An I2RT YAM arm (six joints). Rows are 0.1 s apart.
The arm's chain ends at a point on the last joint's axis. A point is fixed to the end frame.
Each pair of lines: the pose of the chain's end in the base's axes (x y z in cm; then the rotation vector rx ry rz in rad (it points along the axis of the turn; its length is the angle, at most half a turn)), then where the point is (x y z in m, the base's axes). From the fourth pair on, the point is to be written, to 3 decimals.
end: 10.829 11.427 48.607 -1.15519 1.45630 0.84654
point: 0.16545 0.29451 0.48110
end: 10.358 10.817 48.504 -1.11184 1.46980 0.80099
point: 0.17067 0.28498 0.48127
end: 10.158 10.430 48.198 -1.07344 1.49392 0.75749
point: 0.17804 0.27724 0.47740
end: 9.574 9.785 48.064 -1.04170 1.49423 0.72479
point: 0.179 0.268 0.478
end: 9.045 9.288 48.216 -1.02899 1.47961 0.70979
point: 0.176 0.262 0.483
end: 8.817 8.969 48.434 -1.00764 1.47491 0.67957
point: 0.178 0.256 0.487
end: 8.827 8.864 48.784 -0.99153 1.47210 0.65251
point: 0.182 0.253 0.492
